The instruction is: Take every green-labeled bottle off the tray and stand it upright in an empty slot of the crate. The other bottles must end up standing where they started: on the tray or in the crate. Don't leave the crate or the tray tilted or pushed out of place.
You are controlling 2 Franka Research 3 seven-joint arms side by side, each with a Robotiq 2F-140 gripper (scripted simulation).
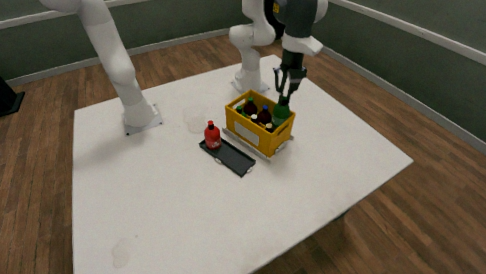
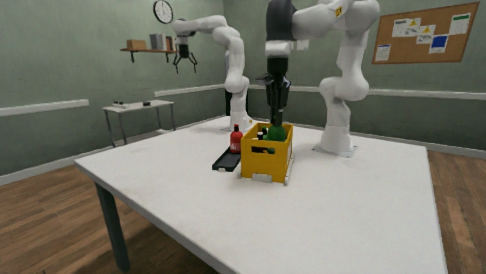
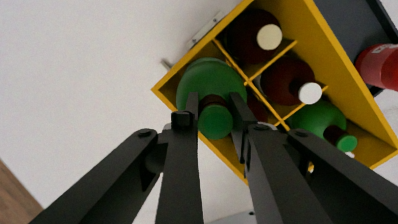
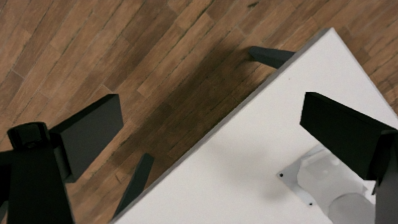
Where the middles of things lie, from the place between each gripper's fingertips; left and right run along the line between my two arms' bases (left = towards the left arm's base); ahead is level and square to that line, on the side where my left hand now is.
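From my left hand (image 2: pixel 276 124), you'd find the yellow crate (image 1: pixel 264 141) 180 mm below, 70 mm behind and 70 mm to the right. The tray (image 1: pixel 236 160) is 250 mm below that same left hand, 30 mm behind it and 270 mm to the right of it.
As for my right hand, the tray is 400 mm below it, 440 mm ahead of it and 880 mm to the left of it, while the yellow crate is 330 mm below that right hand, 400 mm ahead of it and 1080 mm to the left of it.
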